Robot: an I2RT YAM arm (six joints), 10 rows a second.
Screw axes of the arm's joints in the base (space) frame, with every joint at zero. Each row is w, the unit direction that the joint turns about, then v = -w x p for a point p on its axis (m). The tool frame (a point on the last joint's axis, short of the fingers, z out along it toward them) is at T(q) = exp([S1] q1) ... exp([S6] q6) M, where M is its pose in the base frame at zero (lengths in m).
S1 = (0, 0, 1, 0.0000, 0.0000, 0.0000)
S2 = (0, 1, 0, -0.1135, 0.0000, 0.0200)
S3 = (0, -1, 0, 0.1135, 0.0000, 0.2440)
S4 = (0, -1, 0, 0.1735, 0.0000, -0.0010)
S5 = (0, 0, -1, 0.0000, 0.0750, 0.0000)
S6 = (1, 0, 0, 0.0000, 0.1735, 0.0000)
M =
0 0 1 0.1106
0 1 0 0.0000
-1 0 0 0.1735
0 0 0 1
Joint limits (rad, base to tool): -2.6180..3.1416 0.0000..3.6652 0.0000..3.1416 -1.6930..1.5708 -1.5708..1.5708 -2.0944..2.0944
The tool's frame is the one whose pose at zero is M.
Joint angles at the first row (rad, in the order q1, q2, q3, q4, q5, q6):
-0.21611 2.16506 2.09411 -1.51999 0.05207 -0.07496
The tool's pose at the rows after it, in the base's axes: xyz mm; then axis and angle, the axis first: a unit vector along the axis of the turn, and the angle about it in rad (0 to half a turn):
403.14 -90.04 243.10 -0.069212 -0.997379 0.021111 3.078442
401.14 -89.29 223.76 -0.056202 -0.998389 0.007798 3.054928
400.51 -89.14 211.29 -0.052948 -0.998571 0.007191 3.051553
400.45 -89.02 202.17 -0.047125 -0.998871 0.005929 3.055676
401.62 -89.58 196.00 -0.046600 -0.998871 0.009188 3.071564
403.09 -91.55 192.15 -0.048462 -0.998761 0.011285 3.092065
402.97 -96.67 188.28 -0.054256 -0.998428 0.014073 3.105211
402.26 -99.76 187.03 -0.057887 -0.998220 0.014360 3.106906
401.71 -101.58 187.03 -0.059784 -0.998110 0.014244 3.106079
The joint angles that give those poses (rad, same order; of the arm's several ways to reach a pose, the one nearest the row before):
-0.21535 2.16507 2.00524 -1.46735 0.05093 -0.07535
-0.21649 2.16506 1.92776 -1.41659 0.02918 -0.10281
-0.21650 2.16506 1.87819 -1.37045 0.02880 -0.10930
-0.21648 2.16544 1.84272 -1.33078 0.02613 -0.12111
-0.21686 2.16545 1.81868 -1.28996 0.02995 -0.12264
-0.22069 2.16544 1.80381 -1.25411 0.03071 -0.12303
-0.23251 2.16542 1.78853 -1.22473 0.03414 -0.12341
-0.24013 2.16546 1.78360 -1.21786 0.03452 -0.12378
-0.24471 2.16543 1.78354 -1.21860 0.03452 -0.12455

